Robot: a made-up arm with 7 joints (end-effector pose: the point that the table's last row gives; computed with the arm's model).
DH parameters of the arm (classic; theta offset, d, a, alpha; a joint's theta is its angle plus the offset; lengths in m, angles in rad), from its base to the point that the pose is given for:
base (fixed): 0 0 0 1.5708
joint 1: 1.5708 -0.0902 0 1.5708
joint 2: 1.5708 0 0 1.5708
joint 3: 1.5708 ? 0 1.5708
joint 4: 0 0 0 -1.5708
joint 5: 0 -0.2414 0 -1.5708
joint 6: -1.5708 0 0 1.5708
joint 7: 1.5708 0 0 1.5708
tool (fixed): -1.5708 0 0 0
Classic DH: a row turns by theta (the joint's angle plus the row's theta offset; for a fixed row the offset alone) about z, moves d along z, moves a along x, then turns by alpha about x.
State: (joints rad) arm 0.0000 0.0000 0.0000 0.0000 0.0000 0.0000 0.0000
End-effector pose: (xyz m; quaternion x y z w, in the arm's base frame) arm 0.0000 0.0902 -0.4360 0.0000 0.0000 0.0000 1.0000
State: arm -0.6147 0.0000 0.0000 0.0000 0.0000 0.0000 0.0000
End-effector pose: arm -0.2514 0.0902 -0.3562 0.0000 0.3025 0.0000 0.9531
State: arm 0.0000 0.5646 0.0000 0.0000 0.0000 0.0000 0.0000
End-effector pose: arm 0.0000 0.3235 -0.3683 0.2786 0.0000 0.0000 0.9604
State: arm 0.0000 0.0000 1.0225 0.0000 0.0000 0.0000 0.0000
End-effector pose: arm 0.0000 0.0902 -0.4360 0.0000 0.0000 0.4893 0.8721
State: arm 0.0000 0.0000 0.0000 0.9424 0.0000 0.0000 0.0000
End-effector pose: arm 0.1953 0.0902 -0.3365 0.0000 -0.4540 0.0000 0.8910
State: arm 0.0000 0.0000 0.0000 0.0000 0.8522 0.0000 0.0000
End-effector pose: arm 0.0000 0.0902 -0.4360 0.0000 0.0000 0.4133 0.9106
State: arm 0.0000 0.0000 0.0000 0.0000 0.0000 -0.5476 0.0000
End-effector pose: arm 0.0000 0.0902 -0.4360 0.0000 -0.2704 0.0000 0.9627
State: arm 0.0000 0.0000 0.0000 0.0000 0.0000 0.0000 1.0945
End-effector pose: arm 0.0000 0.0902 -0.4360 -0.5203 0.0000 0.0000 0.8540
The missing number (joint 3, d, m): -0.1946
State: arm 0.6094 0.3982 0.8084 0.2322 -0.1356 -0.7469 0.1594
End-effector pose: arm 0.2492 0.2938 -0.2899 0.2083 -0.7197 0.2274 0.6220
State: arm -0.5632 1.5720 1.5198 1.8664 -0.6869 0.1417 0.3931
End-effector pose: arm 0.1332 0.2142 0.1889 0.8317 -0.3810 -0.3519 0.1981
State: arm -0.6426 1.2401 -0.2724 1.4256 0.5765 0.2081 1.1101
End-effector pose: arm 0.1031 0.2864 -0.2462 -0.3548 -0.0040 -0.3478 0.8678
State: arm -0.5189 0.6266 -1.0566 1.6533 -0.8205 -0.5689 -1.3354
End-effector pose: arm -0.0283 0.0230 -0.2882 -0.0311 -0.8292 -0.1850 0.5266
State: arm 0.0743 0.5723 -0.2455 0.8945 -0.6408 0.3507 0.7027
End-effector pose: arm 0.2055 0.2390 -0.3010 0.1106 -0.0364 -0.4542 0.8833
